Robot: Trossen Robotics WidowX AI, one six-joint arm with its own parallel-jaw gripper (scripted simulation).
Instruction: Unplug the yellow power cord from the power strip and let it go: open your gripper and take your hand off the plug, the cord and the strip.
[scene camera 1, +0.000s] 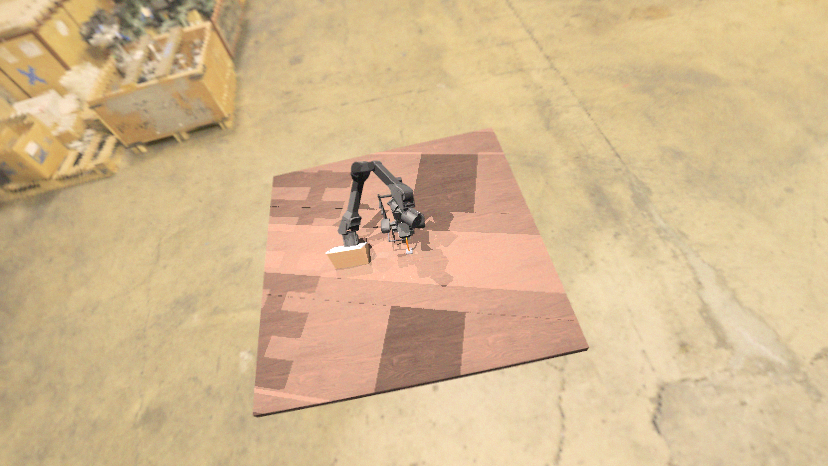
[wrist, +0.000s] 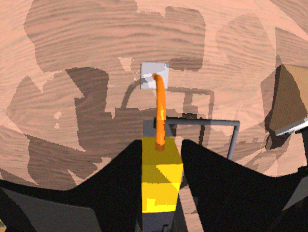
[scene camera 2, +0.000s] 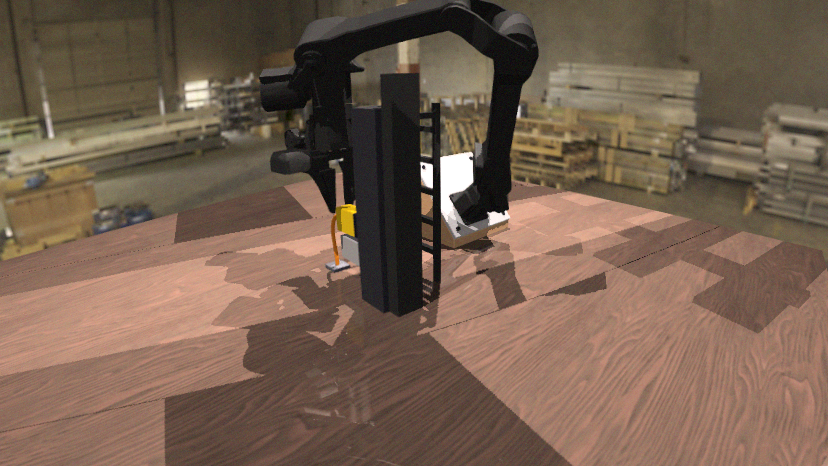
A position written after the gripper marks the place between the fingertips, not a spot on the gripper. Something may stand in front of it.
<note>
In view: the gripper point(scene camera 2: 340, 211).
The gripper also shows in the wrist view point(wrist: 161, 146).
</note>
